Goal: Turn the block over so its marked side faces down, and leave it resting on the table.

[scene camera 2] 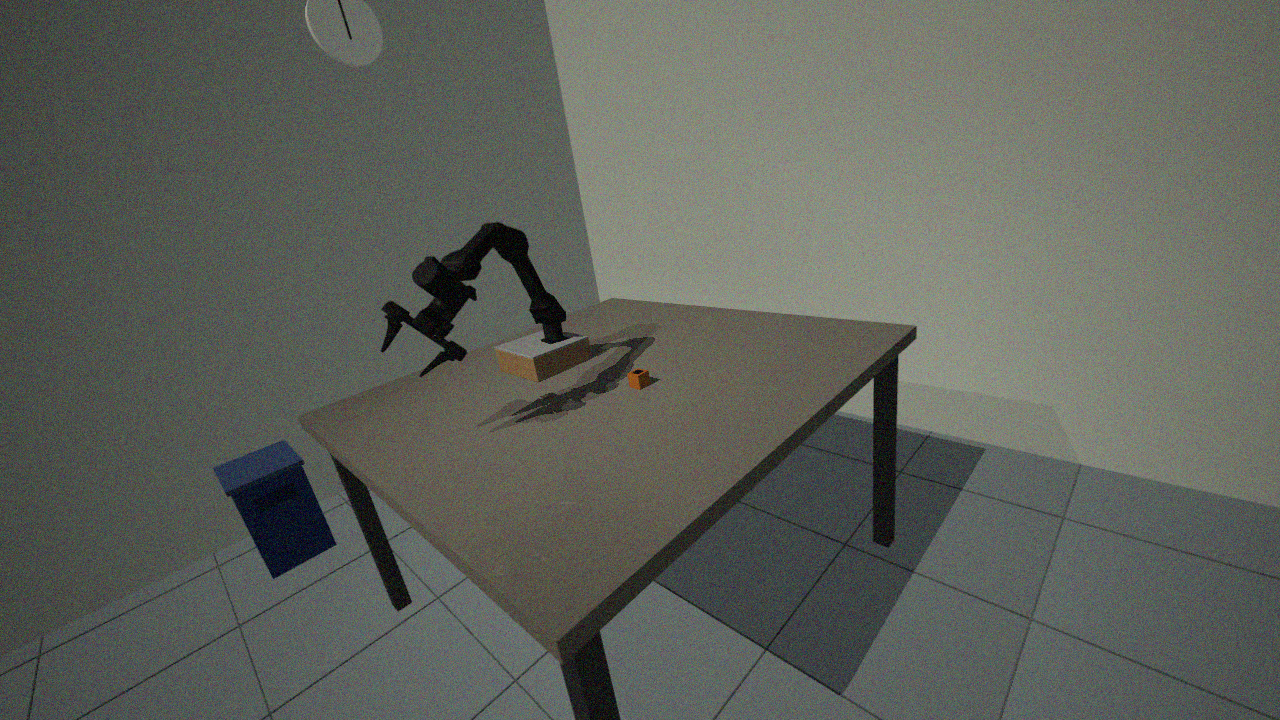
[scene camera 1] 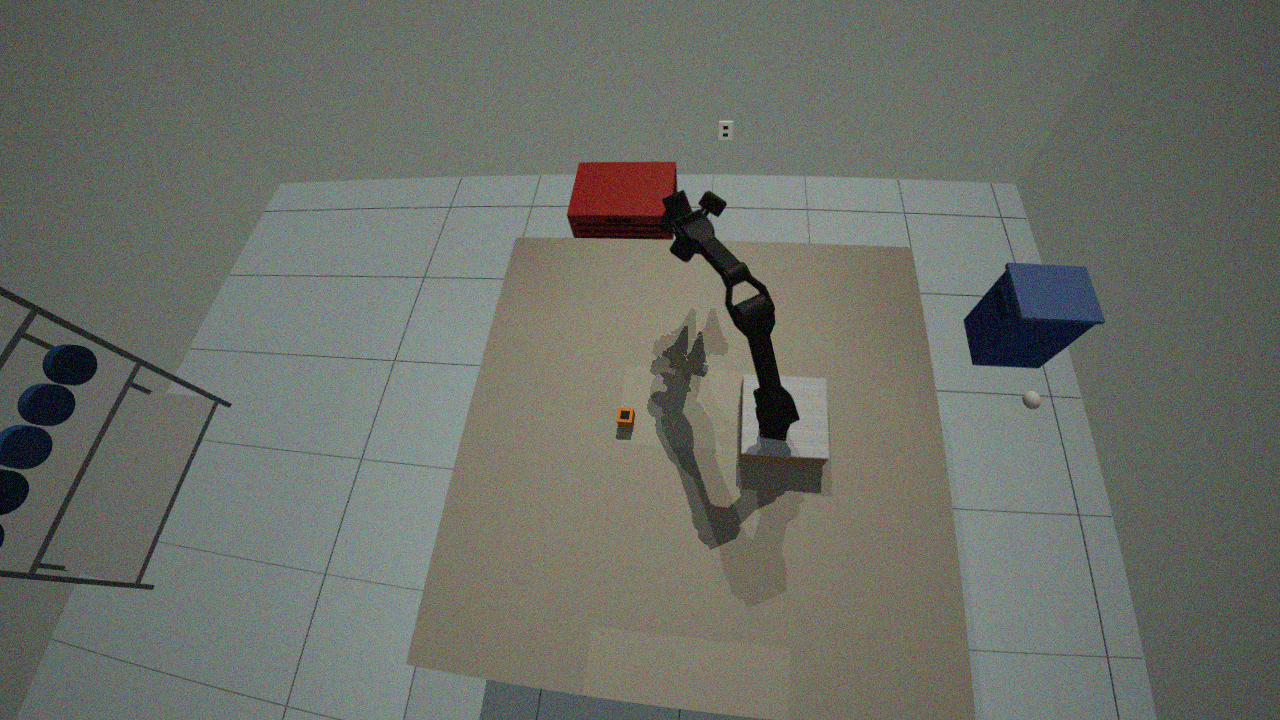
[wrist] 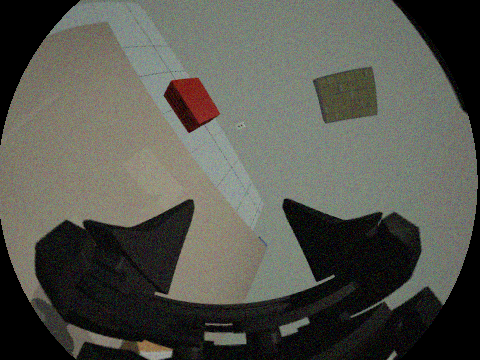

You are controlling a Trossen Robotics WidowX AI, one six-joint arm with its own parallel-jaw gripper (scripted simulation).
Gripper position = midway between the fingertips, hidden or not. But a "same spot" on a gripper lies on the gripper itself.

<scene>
my gripper: scene camera 2; scene camera 1 703, 222; wrist
same spot on my gripper: (wrist: 331, 245) = (scene camera 2: 397, 328)
</scene>
